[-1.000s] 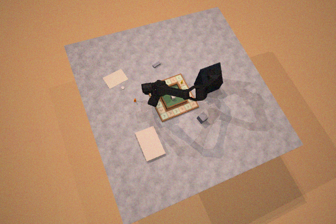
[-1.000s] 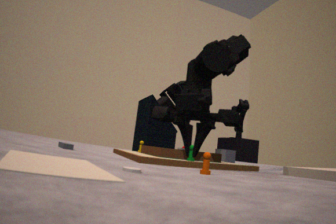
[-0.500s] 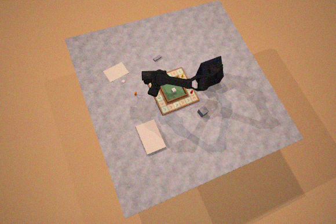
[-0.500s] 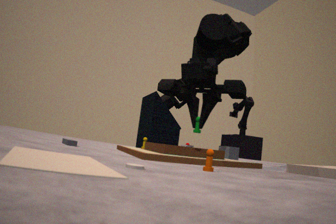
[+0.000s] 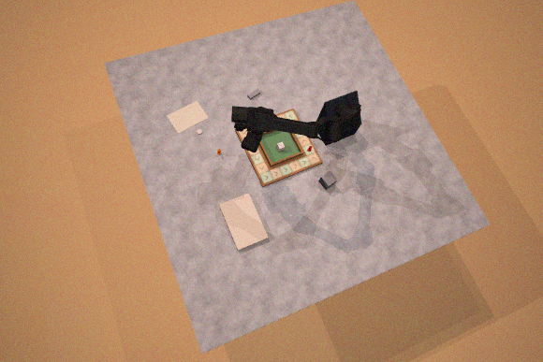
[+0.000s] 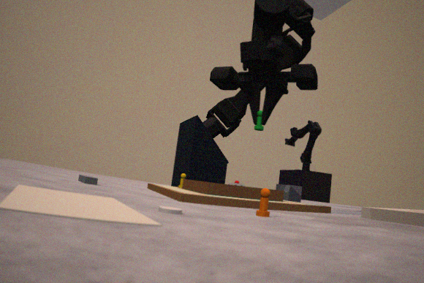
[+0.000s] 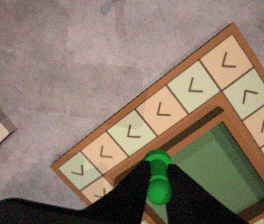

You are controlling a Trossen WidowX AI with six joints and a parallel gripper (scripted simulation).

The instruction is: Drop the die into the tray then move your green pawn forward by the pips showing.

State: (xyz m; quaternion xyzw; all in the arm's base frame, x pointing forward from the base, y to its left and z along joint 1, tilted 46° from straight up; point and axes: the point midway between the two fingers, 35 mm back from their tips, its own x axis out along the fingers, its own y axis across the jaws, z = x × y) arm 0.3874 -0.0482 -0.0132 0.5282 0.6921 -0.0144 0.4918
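The white die is 120 mm behind my gripper tip, 30 mm to the left of it and 110 mm below it. The rest, counted from my gripper tip: green pawn: 10 mm above; orange pawn: 130 mm ahead, 60 mm to the right, 120 mm below; green tray: 120 mm behind, 20 mm to the left, 130 mm below.
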